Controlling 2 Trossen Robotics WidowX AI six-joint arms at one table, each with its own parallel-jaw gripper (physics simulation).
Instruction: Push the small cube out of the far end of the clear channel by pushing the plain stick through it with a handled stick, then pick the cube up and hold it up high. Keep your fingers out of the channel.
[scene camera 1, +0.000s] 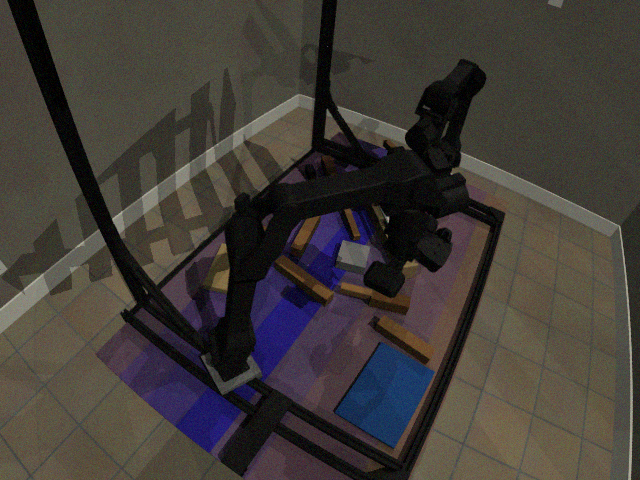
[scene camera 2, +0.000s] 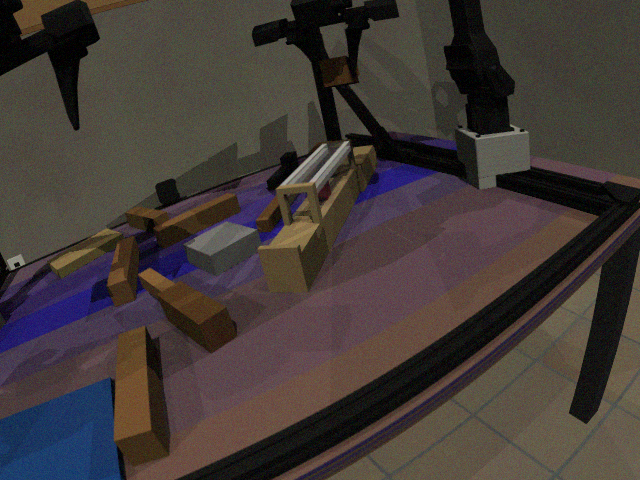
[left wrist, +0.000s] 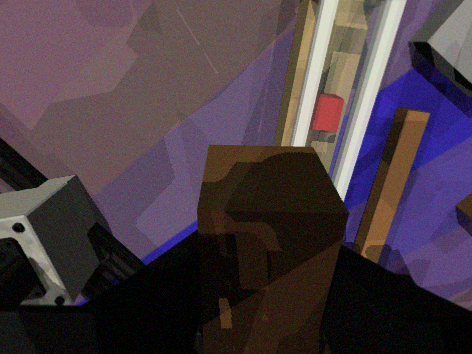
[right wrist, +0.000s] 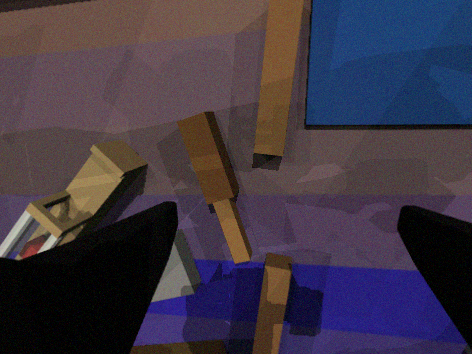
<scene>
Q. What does the tan plate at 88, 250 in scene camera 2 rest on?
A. The table.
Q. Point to my right gripper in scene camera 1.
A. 399, 276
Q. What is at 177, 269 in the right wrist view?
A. A grey block.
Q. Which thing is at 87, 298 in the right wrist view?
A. My right gripper.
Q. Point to a blue pad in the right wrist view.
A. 363, 69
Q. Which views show the blue pad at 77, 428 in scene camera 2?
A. Scene camera 1, scene camera 2 and the right wrist view only.
</scene>
